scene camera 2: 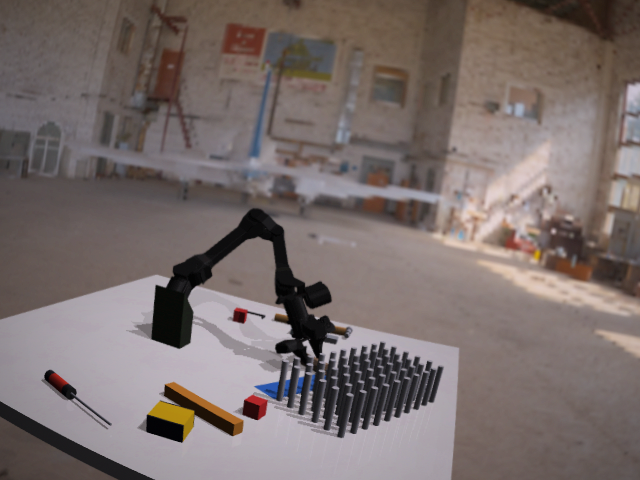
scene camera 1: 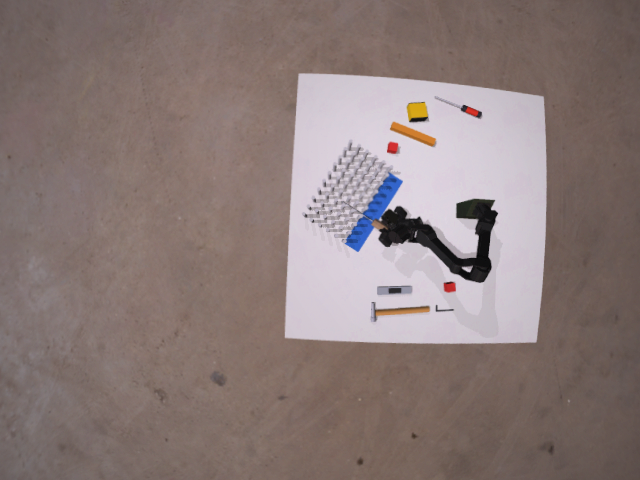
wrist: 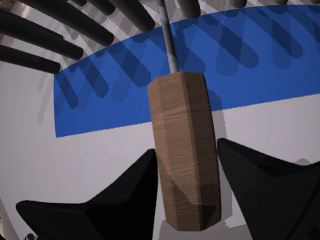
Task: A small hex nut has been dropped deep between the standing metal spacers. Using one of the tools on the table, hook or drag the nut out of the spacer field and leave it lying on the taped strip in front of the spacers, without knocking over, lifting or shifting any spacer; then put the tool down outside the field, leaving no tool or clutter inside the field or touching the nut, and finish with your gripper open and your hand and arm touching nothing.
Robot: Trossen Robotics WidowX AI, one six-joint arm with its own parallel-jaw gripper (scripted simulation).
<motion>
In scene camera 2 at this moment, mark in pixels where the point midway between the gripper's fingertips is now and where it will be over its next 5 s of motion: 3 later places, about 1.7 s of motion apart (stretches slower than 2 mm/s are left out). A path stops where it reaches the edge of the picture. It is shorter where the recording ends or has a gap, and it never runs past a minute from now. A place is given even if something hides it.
My gripper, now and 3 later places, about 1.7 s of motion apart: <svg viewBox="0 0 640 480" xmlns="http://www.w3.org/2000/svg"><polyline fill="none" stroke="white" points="315,364 306,360 298,356 292,352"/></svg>
</motion>
